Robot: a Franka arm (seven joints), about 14 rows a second.
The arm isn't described. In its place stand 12 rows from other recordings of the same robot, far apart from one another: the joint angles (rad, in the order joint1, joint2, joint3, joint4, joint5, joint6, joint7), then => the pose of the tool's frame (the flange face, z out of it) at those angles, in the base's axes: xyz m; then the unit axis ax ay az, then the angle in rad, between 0 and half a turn.
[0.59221, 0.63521, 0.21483, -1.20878, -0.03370, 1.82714, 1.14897] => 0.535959 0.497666 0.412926 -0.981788 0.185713 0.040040 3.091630
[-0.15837, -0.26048, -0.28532, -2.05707, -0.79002, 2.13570, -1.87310] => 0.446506 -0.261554 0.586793 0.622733 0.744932 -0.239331 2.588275
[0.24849, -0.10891, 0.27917, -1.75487, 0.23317, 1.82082, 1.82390] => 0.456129 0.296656 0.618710 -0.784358 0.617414 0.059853 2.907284
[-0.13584, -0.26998, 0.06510, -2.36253, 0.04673, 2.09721, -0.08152] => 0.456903 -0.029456 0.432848 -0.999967 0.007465 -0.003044 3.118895
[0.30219, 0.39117, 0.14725, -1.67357, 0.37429, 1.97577, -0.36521] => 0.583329 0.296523 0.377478 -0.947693 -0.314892 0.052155 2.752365
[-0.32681, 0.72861, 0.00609, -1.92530, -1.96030, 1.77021, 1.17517] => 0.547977 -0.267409 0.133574 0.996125 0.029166 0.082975 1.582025
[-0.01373, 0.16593, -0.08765, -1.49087, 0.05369, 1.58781, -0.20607] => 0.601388 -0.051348 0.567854 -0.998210 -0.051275 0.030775 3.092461
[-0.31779, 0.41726, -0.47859, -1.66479, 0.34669, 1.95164, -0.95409] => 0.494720 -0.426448 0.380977 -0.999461 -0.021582 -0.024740 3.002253
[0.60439, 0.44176, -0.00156, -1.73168, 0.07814, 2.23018, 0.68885] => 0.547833 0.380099 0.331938 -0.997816 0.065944 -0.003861 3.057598
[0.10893, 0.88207, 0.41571, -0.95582, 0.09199, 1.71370, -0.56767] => 0.707704 0.282639 0.366288 -0.889945 -0.455515 0.022463 2.728388
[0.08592, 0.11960, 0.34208, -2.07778, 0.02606, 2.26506, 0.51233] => 0.523071 0.235801 0.381691 -0.998460 0.051973 -0.019405 3.053944
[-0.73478, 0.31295, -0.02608, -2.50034, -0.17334, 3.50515, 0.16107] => 0.385071 -0.338060 0.244414 0.883277 -0.339356 0.323510 2.937961
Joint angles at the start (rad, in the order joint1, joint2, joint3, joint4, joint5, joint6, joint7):
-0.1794, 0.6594, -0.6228, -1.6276, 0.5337, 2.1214, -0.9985
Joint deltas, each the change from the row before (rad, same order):
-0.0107, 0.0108, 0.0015, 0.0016, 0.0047, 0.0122, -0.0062
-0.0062, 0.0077, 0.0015, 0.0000, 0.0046, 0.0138, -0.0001
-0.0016, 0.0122, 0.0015, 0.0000, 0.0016, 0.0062, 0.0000
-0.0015, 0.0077, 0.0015, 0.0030, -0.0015, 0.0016, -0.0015
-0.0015, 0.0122, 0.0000, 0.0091, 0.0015, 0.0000, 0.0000
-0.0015, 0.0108, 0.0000, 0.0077, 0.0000, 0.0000, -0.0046
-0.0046, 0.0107, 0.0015, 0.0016, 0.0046, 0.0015, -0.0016
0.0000, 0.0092, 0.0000, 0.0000, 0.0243, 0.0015, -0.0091
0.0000, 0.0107, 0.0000, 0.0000, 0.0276, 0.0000, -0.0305
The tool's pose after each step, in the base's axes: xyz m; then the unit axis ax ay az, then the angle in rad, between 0 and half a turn. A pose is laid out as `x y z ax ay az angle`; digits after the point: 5 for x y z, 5 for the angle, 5 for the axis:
0.52562 -0.43815 0.28269 -0.99962 0.00138 -0.02741 3.08497
0.52391 -0.44188 0.27897 -0.99956 0.00549 -0.02907 3.09227
0.52341 -0.44247 0.27187 -0.99966 0.00645 -0.02538 3.09355
0.52377 -0.44284 0.26829 -0.99973 0.00500 -0.02268 3.09497
0.52525 -0.44389 0.26465 -0.99978 0.00450 -0.02045 3.09726
0.52630 -0.44491 0.26125 -0.99984 0.00152 -0.01793 3.09972
0.52474 -0.44662 0.25523 -0.99987 0.00358 -0.01541 3.09682
0.52493 -0.44611 0.24984 -0.99978 0.00603 -0.01987 3.08562
0.52499 -0.44536 0.24345 -0.99969 -0.00120 -0.02478 3.07214

